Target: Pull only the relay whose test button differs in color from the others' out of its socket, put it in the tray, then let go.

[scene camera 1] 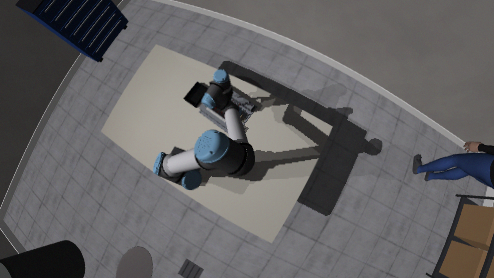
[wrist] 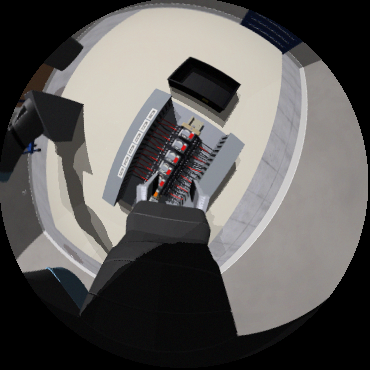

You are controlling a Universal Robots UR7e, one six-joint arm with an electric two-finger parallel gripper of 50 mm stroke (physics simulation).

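Frame: origin at the arm's base, x ahead, y left, z up, level; centimetres.
Seen in the pictures: gripper, between the fingertips: (wrist: 174, 182).
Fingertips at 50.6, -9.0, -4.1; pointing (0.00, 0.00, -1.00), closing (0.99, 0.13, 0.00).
A point is followed by its place in that frame, as x, y, z.
A row of relays stands in sockets in the wrist view. The relay with an orange test button (wrist: 156, 194) {47.7, -14.3, -9.6} is at the near end, close to the left finger and partly hidden by it. The other relays, such as the far one (wrist: 187, 133) {50.4, -0.3, -9.7} and a middle one (wrist: 173, 157) {49.1, -5.7, -9.7}, have red buttons. My gripper (wrist: 174, 182) {50.6, -9.0, -4.1} is open, with nothing between its fingers, over the near end of the row; height above the relays is hard to tell. In the scene view the arm's wrist hides it. The black tray (wrist: 195, 95) {49.3, 11.3, -15.1} (scene camera 1: 196, 94) {50.8, 17.4, -16.2} stands beyond the row's far end and looks empty.
A grey labelled wire duct (wrist: 132, 145) {39.9, -5.5, -10.2} runs along the row's left, and a slotted grey duct (wrist: 227, 157) {60.0, -2.1, -10.2} along its right. Red and dark wires run between. A beige end block (wrist: 194, 124) {51.5, 3.5, -16.1} sits at the row's far end. The pale table top (scene camera 1: 145, 95) {37.0, 60.0, -16.5} lies around the panel.
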